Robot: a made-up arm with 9 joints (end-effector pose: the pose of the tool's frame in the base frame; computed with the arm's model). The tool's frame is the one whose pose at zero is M.
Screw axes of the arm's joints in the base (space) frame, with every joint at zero. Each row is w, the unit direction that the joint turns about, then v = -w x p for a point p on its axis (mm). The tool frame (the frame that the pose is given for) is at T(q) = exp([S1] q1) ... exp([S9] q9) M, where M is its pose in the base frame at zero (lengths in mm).
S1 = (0, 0, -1, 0.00, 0.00, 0.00)
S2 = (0, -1, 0, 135.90, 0.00, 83.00)
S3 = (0, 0, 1, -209.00, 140.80, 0.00)
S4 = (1, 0, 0, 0.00, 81.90, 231.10)
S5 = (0, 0, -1, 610.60, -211.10, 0.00)
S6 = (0, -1, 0, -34.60, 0.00, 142.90)
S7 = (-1, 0, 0, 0.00, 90.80, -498.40)
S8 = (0, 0, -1, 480.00, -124.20, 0.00)
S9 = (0, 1, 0, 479.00, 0.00, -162.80)
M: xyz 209.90 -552.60 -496.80 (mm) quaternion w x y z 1 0 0 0
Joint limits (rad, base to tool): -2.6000..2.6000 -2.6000..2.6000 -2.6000..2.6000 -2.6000..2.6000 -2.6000..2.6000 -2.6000..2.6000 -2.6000..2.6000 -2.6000..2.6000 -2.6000..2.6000
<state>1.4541 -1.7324 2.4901 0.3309 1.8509 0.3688 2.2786 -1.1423 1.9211</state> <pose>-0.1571 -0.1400 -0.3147 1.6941 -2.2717 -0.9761</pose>
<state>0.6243 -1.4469 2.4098 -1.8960 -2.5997 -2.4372 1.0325 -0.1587 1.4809</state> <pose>-0.2423 0.1040 0.5646 1.3783 0.7910 2.0225</pose>
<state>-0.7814 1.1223 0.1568 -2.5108 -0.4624 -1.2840 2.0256 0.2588 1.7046</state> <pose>-0.4980 0.1599 0.5556 0.6646 -0.5285 2.0769</pose>
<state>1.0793 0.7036 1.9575 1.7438 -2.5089 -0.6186 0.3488 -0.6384 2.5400</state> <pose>-0.1249 0.3313 -0.5394 -2.1100 -0.7560 0.5614</pose>
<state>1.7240 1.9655 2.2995 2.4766 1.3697 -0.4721 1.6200 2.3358 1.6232</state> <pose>-1.1017 0.0839 0.2077 0.7292 -0.4338 2.7265</pose>
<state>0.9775 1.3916 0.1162 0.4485 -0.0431 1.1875 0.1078 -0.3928 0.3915</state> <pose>-0.1571 -0.3717 0.7289 -1.0466 -1.9204 -0.2978</pose>
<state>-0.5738 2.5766 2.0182 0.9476 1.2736 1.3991 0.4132 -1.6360 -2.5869</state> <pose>0.0664 -0.2970 0.8249 0.2974 0.3784 -1.4921</pose>
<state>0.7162 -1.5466 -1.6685 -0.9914 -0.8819 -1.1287 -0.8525 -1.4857 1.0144</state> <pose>0.2149 0.6622 0.5072 -2.0830 -1.5561 0.9445</pose>
